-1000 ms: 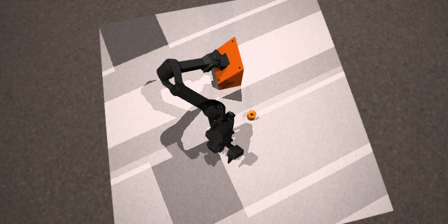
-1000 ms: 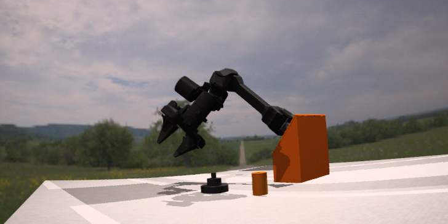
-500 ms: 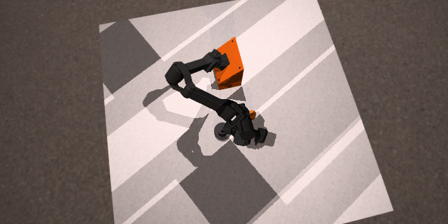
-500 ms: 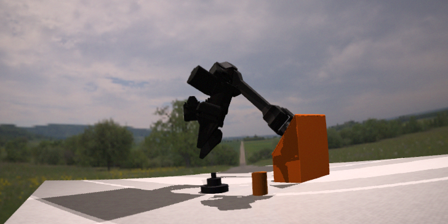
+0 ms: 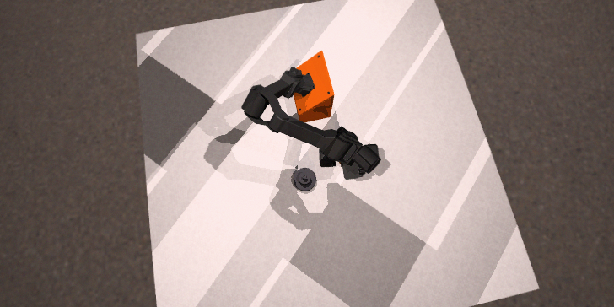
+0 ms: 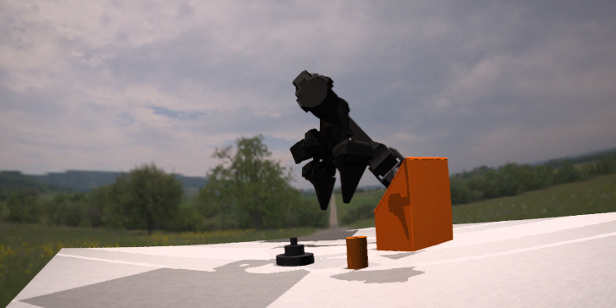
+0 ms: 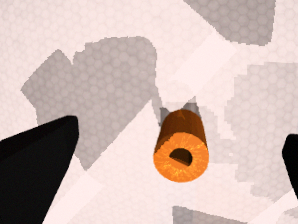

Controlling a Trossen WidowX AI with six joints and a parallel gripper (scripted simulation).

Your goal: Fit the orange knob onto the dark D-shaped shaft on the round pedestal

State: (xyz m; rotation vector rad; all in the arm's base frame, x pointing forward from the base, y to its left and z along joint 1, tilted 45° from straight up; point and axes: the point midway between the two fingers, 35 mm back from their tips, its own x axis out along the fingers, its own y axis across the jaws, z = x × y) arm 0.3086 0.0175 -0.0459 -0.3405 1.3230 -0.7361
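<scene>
My gripper tip is 40 mm past the orange knob, 10 mm to the right of it and 90 mm above it. From my gripper tip the other things lie so: dark pedestal with shaft 20 mm behind, 150 mm to the right, 90 mm below.
</scene>
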